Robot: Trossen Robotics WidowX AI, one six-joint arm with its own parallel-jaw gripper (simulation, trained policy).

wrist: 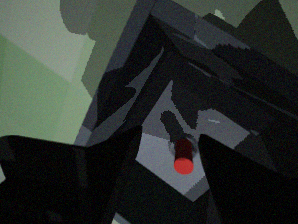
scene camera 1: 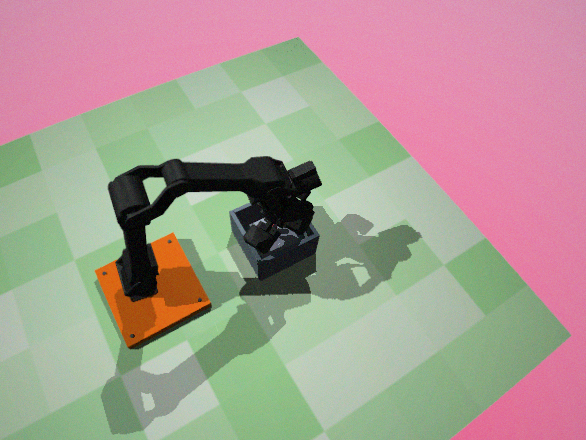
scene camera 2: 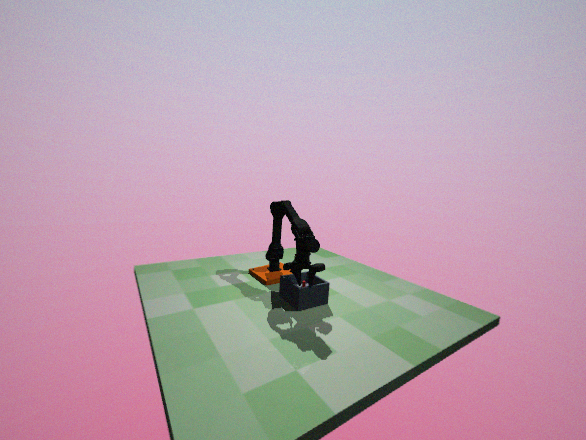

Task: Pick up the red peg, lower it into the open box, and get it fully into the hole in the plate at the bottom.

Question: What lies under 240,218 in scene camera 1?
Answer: A dark box.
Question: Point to a dark box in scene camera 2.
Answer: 301,298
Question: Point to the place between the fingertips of my gripper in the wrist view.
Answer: At 170,134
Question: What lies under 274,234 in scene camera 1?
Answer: My gripper.
